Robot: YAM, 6 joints.
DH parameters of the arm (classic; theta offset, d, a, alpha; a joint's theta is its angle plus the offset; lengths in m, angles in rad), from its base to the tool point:
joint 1: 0 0.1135 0.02 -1.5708
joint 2: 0 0 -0.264 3.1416
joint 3: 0.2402 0 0.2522 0
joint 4: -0.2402 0 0.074 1.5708
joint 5: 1.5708 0 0 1.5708
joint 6: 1.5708 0.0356 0 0
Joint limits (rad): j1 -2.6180..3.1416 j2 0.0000..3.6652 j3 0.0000..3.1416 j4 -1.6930..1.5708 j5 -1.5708..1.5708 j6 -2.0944..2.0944
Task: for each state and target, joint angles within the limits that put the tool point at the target. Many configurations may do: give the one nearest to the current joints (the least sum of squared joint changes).
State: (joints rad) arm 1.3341 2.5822 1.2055 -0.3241 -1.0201 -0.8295
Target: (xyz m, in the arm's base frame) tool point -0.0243 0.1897 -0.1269
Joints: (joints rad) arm 1.5393 2.8280 0.9291 -0.3775 -1.0161 -0.8295
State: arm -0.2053 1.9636 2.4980 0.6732 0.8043 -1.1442
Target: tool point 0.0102 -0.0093 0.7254
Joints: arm -0.0382 1.5558 2.7301 0.8218 0.2529 -1.1442
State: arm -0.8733 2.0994 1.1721 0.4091 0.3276 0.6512
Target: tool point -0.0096 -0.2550 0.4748
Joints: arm -1.5467 1.1767 1.2028 0.4780 0.4580 0.6512
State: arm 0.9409 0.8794 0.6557 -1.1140 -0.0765 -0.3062
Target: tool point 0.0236 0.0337 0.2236
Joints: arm 0.9160 0.4714 0.6268 -1.5092 -0.0507 -0.3062
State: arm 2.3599 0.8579 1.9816 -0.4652 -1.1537 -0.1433
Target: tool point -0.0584 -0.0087 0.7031
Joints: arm 2.7614 1.3601 2.5200 -0.0707 -0.9895 -0.1433
